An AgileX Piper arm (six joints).
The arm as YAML. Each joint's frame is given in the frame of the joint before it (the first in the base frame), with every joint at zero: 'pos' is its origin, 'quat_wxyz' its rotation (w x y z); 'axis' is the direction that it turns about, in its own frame. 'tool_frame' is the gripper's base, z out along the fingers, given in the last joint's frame.
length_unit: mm
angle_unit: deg
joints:
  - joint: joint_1
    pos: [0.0, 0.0, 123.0]
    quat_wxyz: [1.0, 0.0, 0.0, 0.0]
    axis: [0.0, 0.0, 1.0]
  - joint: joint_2
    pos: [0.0, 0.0, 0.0]
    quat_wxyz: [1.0, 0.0, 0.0, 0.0]
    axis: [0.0, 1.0, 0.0]
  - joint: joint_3
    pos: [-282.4, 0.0, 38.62]
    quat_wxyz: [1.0, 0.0, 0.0, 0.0]
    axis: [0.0, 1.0, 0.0]
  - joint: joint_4
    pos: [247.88, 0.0, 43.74]
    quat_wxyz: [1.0, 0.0, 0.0, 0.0]
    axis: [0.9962, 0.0, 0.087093]
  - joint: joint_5
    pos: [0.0, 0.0, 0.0]
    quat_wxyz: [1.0, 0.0, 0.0, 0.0]
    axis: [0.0, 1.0, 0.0]
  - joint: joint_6
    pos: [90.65, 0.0, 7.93]
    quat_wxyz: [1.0, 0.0, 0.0, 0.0]
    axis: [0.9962, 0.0, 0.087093]
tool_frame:
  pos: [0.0, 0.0, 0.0]
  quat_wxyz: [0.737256, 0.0, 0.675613, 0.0]
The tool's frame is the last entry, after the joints.
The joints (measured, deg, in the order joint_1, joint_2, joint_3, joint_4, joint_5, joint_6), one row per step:
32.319, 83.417, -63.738, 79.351, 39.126, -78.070
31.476, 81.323, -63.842, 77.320, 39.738, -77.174
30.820, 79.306, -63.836, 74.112, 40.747, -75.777
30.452, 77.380, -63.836, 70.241, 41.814, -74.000
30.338, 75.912, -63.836, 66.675, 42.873, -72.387
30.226, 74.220, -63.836, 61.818, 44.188, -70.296
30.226, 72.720, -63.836, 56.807, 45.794, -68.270
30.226, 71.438, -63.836, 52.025, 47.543, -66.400
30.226, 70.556, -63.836, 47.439, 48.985, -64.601
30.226, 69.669, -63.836, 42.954, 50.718, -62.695
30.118, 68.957, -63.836, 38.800, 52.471, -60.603
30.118, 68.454, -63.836, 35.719, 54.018, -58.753
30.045, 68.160, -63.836, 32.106, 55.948, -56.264
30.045, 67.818, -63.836, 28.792, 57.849, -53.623
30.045, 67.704, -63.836, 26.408, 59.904, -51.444
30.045, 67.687, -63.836, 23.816, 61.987, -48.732
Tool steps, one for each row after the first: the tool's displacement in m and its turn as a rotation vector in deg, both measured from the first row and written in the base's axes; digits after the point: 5 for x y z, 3 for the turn. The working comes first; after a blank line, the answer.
Tool pose at each row, in the base's axes (x y z in m, rotation vector in deg; the steps are taken from these numbers as rounded here):
0.24002, 0.21862, 0.33752, -57.700, 100.319, 57.444
0.23536, 0.21063, 0.34766, -58.416, 98.910, 55.975
0.22918, 0.20325, 0.35518, -60.245, 98.054, 54.188
0.22213, 0.19682, 0.36113, -62.579, 97.588, 52.134
0.21590, 0.19222, 0.36468, -64.931, 97.467, 50.322
0.20880, 0.18635, 0.36766, -68.001, 97.661, 47.543
0.20196, 0.18084, 0.36913, -71.394, 98.130, 44.621
0.19602, 0.17545, 0.36951, -74.668, 98.860, 41.705
0.19228, 0.17056, 0.36837, -77.466, 99.992, 38.603
0.18839, 0.16531, 0.36716, -80.146, 101.384, 35.607
0.18556, 0.15992, 0.36552, -82.204, 103.274, 32.832
0.18315, 0.15594, 0.36406, -83.624, 105.070, 30.943
0.18160, 0.15133, 0.36117, -84.943, 107.920, 28.780
0.17972, 0.14681, 0.35885, -85.774, 110.888, 26.807
0.17799, 0.14340, 0.35626, -86.559, 113.798, 25.672
0.17677, 0.13972, 0.35329, -86.818, 117.368, 24.334

-0.00466, -0.00799, 0.01014, -0.207, -1.916, -0.058
-0.01084, -0.01537, 0.01766, -1.406, -3.684, 0.470
-0.01789, -0.02180, 0.02361, -3.202, -5.320, 1.207
-0.02412, -0.02640, 0.02716, -5.102, -6.530, 2.051
-0.03122, -0.03227, 0.03014, -7.986, -8.006, 2.956
-0.03806, -0.03778, 0.03161, -11.264, -9.279, 4.035
-0.04400, -0.04317, 0.03199, -14.639, -10.256, 5.040
-0.04774, -0.04806, 0.03085, -18.092, -10.929, 5.614
-0.05163, -0.05331, 0.02964, -21.575, -11.265, 6.158
-0.05446, -0.05870, 0.02800, -24.892, -11.047, 6.324
-0.05687, -0.06268, 0.02654, -27.400, -10.459, 6.423
-0.05842, -0.06729, 0.02365, -30.493, -9.129, 6.269
-0.06030, -0.07181, 0.02133, -33.300, -7.595, 5.867
-0.06203, -0.07522, 0.01874, -35.606, -5.717, 5.795
-0.06325, -0.07890, 0.01577, -38.070, -3.394, 5.264

